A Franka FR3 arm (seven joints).
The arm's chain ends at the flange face. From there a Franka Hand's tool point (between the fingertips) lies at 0.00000 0.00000 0.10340 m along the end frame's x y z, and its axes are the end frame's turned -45 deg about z.
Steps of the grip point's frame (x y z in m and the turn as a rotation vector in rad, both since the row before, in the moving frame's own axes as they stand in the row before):
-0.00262 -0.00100 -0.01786 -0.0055 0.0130 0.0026
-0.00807 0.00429 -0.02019 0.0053 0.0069 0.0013
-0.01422 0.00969 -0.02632 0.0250 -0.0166 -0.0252
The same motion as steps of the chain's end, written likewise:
-0.00391 0.00169 -0.01785 0.0053 0.0131 0.0026
-0.00279 0.00963 -0.02019 0.0086 0.0011 0.0013
-0.00015 0.01748 -0.02627 0.0059 -0.0294 -0.0252

